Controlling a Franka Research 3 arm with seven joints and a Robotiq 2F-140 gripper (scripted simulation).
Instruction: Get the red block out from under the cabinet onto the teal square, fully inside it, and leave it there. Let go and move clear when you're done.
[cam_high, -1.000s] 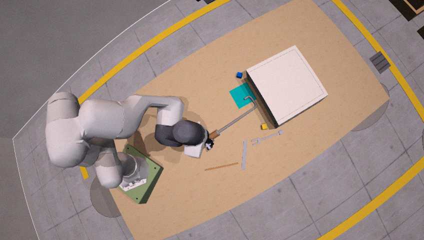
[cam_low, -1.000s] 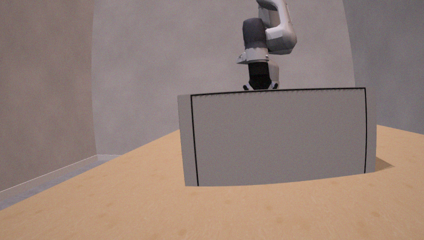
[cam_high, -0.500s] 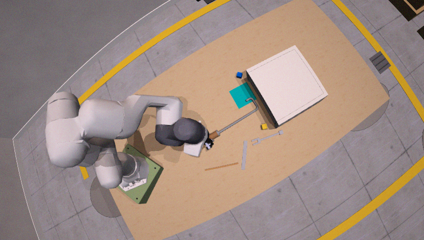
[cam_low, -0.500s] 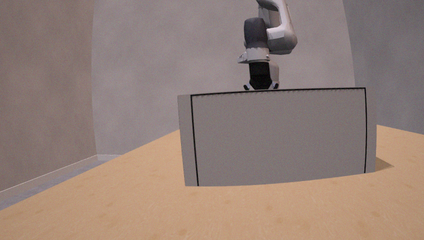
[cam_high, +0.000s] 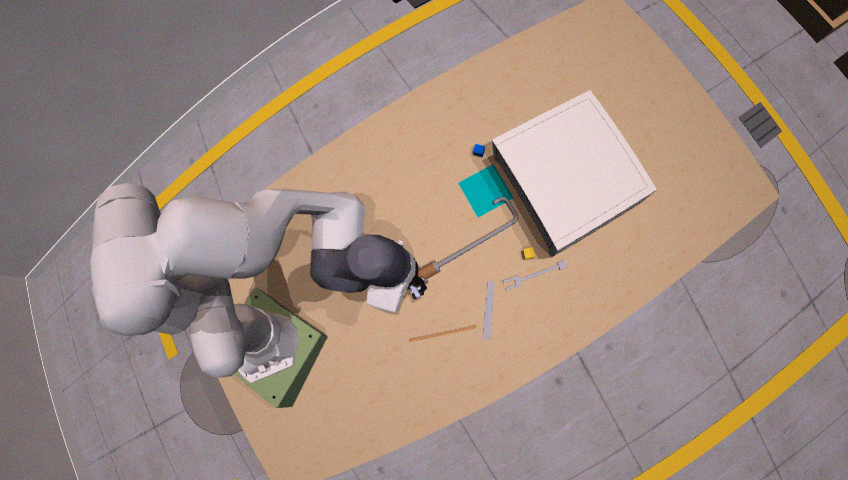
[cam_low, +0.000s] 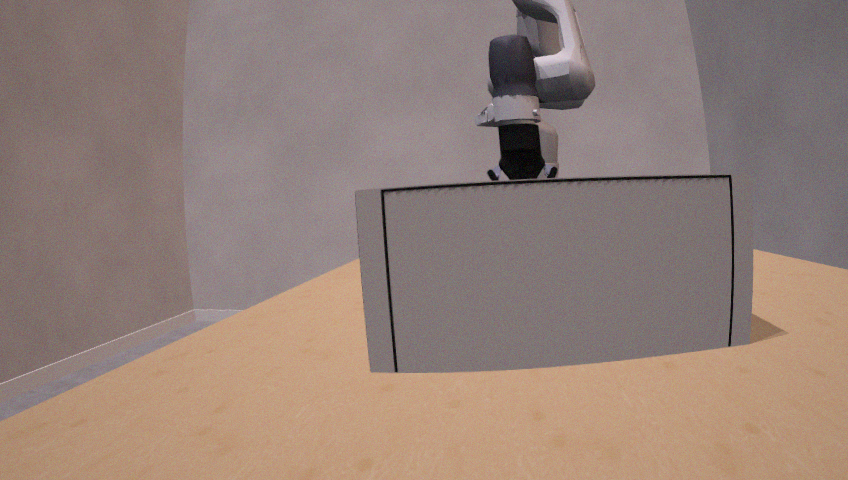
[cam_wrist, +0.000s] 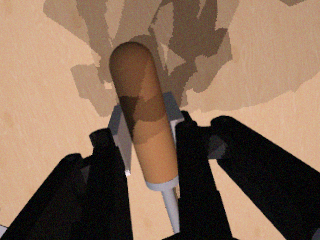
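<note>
The yellow block lies 260 mm ahead of my hand, 130 mm to the right of it and 20 mm below it. Also, from my hand: grey bar 90 mm ahead, 180 mm to the right, 40 mm below; then thin wooden stick 40 mm behind, 150 mm to the right, 30 mm below; then hook tool 130 mm ahead, 20 mm to the left, 20 mm below.
</note>
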